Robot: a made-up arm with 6 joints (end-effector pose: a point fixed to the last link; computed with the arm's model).
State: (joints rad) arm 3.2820 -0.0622 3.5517 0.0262 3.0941 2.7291
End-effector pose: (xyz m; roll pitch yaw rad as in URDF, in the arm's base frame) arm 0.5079 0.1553 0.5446 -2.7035 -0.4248 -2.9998
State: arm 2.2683 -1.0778 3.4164 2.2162 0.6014 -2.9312
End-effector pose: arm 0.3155 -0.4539 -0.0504 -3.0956 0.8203 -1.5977
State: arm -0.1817 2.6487 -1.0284 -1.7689 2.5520 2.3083
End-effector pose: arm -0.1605 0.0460 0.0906 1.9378 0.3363 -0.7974
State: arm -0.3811 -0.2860 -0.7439 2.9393 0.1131 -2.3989
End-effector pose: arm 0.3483 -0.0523 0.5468 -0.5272 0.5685 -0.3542
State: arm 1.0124 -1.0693 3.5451 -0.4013 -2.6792 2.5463
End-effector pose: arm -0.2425 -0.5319 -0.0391 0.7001 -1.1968 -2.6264
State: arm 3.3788 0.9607 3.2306 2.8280 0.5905 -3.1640
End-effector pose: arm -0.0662 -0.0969 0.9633 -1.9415 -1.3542 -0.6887
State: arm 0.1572 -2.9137 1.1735 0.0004 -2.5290 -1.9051
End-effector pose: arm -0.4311 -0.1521 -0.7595 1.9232 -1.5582 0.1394
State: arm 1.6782 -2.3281 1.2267 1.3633 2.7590 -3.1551
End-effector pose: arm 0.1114 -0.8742 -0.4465 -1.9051 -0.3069 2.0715
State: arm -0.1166 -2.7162 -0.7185 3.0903 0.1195 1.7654
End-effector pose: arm -0.4515 0.1360 0.2227 -1.6952 -1.2632 3.0048
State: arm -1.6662 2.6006 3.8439 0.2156 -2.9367 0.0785
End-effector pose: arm -0.1233 -0.4406 0.2805 -2.6808 1.4364 1.8062
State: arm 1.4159 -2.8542 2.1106 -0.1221 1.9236 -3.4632
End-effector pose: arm 0.0762 -0.0440 -0.8403 -2.7831 -0.6031 1.2767
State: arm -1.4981 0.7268 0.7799 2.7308 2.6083 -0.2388
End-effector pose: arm 0.1426 -0.9145 0.7183 -0.2437 0.5365 1.4050
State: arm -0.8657 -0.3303 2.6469 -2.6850 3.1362 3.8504
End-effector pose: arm -0.4102 0.5965 0.8940 -0.2526 0.1595 -0.8681
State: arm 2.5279 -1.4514 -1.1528 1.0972 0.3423 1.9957
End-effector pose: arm 0.0657 -0.0002 0.5350 3.0681 -0.4372 2.8639
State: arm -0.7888 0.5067 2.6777 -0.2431 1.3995 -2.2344
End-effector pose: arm -0.0722 -0.0412 1.1935 -0.7583 0.4110 2.6145
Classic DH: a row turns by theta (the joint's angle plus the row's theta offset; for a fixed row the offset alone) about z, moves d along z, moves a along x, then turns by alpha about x. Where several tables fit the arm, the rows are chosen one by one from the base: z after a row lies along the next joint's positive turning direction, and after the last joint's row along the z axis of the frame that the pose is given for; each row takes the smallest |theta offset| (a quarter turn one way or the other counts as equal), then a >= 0, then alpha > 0; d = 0 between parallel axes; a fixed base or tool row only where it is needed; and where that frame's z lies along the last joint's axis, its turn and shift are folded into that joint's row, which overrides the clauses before.
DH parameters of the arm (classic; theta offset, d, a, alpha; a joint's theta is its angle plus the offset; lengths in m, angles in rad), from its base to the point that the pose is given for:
joint 1: 0 0.2355 0 -1.5708
joint 2: -1.5708 0 0.5628 3.1416
joint 3: 0 0 0 -1.5708
joint 4: 0 -0.551 0 1.5708
joint 5: 0 0.0827 0 -1.5708
joint 6: 1.5708 0 0 1.5708
tool (fixed): -1.5708 0 0 0

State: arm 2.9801 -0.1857 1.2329 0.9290 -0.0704 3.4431
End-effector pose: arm 0.0927 0.0351 1.3433 2.1910 -1.3685 2.6959
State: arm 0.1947 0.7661 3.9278 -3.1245 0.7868 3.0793
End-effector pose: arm -0.1737 0.0500 0.6314 -3.1030 -0.7665 -2.9301
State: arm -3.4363 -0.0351 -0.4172 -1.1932 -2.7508 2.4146
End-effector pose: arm -0.4340 0.1636 0.5212 -0.3554 -0.2161 -0.6657
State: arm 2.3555 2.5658 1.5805 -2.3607 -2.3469 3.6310
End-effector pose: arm -0.4390 0.3565 -0.7279 -1.3721 -1.0430 -2.4272
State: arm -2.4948 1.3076 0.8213 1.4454 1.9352 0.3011
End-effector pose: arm -0.8592 -0.6359 0.1970 -1.4466 -0.2733 -0.6501
